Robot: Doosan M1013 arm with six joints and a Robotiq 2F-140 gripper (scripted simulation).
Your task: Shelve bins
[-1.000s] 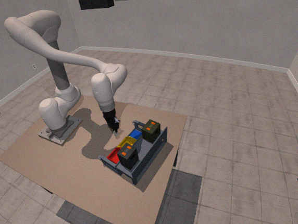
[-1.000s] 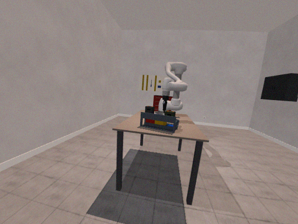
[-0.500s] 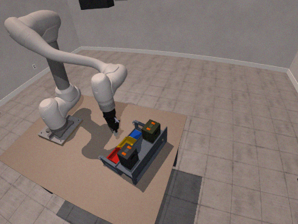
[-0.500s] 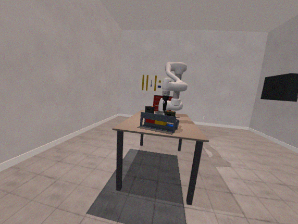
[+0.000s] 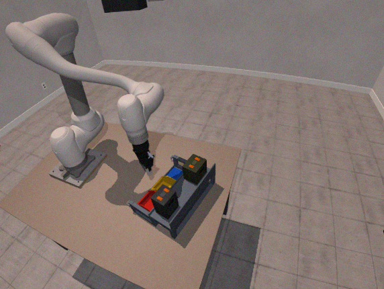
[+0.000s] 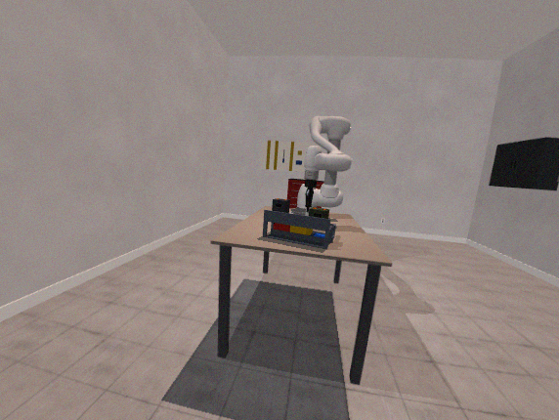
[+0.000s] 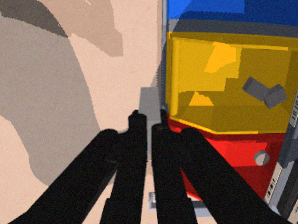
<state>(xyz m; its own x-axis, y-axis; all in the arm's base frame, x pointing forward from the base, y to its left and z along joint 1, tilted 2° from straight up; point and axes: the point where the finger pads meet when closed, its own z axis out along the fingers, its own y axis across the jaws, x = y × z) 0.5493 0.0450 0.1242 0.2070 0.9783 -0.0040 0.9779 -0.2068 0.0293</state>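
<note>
My gripper is now 110 mm short of the yellow bin, 20 mm to the left of it and 90 mm above it. Round my hand: red bin: 90 mm ahead, 130 mm to the right, 90 mm below; grey shelf: 210 mm ahead, 40 mm to the right, 30 mm below.
</note>
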